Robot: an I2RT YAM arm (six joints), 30 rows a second.
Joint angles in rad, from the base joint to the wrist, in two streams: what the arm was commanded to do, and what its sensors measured. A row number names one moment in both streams.
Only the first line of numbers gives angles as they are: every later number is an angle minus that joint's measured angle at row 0.
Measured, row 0: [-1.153 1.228 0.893 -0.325 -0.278 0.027]
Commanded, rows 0 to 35: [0.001 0.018 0.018 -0.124 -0.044 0.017]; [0.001 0.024 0.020 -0.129 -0.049 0.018]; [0.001 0.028 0.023 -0.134 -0.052 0.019]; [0.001 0.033 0.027 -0.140 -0.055 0.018]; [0.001 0.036 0.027 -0.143 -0.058 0.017]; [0.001 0.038 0.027 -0.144 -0.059 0.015]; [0.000 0.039 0.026 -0.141 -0.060 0.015]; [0.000 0.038 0.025 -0.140 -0.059 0.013]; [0.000 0.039 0.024 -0.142 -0.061 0.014]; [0.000 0.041 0.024 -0.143 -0.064 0.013]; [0.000 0.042 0.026 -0.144 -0.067 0.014]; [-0.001 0.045 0.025 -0.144 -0.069 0.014]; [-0.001 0.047 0.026 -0.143 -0.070 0.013]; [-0.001 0.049 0.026 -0.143 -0.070 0.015]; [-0.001 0.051 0.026 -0.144 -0.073 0.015]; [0.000 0.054 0.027 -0.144 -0.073 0.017]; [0.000 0.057 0.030 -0.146 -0.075 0.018]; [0.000 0.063 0.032 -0.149 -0.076 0.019]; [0.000 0.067 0.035 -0.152 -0.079 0.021]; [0.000 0.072 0.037 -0.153 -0.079 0.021]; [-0.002 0.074 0.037 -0.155 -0.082 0.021]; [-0.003 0.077 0.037 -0.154 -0.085 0.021]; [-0.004 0.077 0.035 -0.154 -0.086 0.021]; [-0.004 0.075 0.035 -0.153 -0.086 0.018]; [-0.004 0.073 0.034 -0.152 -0.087 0.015]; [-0.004 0.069 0.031 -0.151 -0.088 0.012]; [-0.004 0.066 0.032 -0.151 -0.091 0.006]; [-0.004 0.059 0.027 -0.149 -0.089 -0.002]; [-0.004 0.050 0.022 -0.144 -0.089 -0.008]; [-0.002 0.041 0.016 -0.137 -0.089 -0.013]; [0.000 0.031 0.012 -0.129 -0.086 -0.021]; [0.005 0.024 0.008 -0.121 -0.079 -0.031]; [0.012 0.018 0.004 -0.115 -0.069 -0.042]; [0.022 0.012 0.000 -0.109 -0.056 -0.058]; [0.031 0.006 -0.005 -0.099 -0.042 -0.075]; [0.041 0.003 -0.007 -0.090 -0.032 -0.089]
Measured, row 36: [0.017 0.030 -0.005 -0.137 -0.057 -0.039]
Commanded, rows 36 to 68: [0.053 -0.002 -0.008 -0.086 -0.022 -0.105]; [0.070 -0.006 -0.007 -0.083 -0.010 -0.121]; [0.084 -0.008 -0.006 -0.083 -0.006 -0.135]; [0.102 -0.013 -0.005 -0.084 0.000 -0.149]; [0.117 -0.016 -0.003 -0.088 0.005 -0.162]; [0.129 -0.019 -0.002 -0.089 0.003 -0.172]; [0.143 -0.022 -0.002 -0.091 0.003 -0.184]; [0.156 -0.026 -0.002 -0.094 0.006 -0.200]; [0.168 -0.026 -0.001 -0.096 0.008 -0.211]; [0.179 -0.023 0.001 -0.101 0.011 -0.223]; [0.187 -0.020 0.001 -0.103 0.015 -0.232]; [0.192 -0.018 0.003 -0.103 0.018 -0.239]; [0.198 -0.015 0.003 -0.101 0.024 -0.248]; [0.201 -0.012 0.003 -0.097 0.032 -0.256]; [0.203 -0.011 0.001 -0.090 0.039 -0.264]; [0.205 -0.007 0.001 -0.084 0.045 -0.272]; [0.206 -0.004 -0.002 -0.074 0.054 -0.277]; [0.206 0.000 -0.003 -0.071 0.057 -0.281]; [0.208 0.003 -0.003 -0.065 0.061 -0.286]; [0.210 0.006 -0.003 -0.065 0.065 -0.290]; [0.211 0.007 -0.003 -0.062 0.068 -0.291]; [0.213 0.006 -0.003 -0.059 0.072 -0.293]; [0.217 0.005 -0.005 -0.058 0.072 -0.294]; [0.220 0.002 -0.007 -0.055 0.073 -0.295]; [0.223 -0.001 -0.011 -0.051 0.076 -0.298]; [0.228 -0.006 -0.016 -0.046 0.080 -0.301]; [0.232 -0.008 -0.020 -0.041 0.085 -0.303]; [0.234 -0.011 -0.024 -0.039 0.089 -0.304]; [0.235 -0.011 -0.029 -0.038 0.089 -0.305]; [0.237 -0.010 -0.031 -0.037 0.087 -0.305]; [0.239 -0.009 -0.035 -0.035 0.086 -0.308]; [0.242 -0.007 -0.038 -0.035 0.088 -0.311]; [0.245 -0.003 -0.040 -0.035 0.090 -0.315]
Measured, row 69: [0.237 0.000 -0.039 -0.068 0.081 -0.289]
